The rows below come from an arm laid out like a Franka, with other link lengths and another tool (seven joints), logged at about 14 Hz.
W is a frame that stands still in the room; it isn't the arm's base.
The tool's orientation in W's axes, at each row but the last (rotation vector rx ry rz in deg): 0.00, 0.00, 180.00; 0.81, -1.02, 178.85; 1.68, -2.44, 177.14; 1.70, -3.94, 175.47; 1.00, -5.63, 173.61; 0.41, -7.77, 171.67; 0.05, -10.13, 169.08
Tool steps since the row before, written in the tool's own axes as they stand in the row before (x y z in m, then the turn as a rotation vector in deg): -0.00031, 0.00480, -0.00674, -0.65, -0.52, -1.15; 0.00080, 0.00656, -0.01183, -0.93, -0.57, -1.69; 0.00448, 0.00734, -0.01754, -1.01, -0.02, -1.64; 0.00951, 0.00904, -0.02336, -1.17, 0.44, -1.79; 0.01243, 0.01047, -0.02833, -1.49, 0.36, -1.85; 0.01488, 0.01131, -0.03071, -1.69, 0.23, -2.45; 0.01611, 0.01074, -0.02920, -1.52, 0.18, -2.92
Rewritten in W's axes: 0.00031, -0.00480, -0.00674, 0.65, 0.52, -1.15; -0.00104, -0.00641, -0.01190, 0.93, 0.57, -1.69; -0.00516, -0.00662, -0.01764, 0.98, 0.02, -1.66; -0.01060, -0.00720, -0.02353, 1.10, -0.45, -1.83; -0.01373, -0.00718, -0.02875, 1.43, -0.40, -1.89; -0.01628, -0.00627, -0.03143, 1.64, -0.24, -2.48; -0.01751, -0.00406, -0.03008, 1.49, -0.11, -2.94
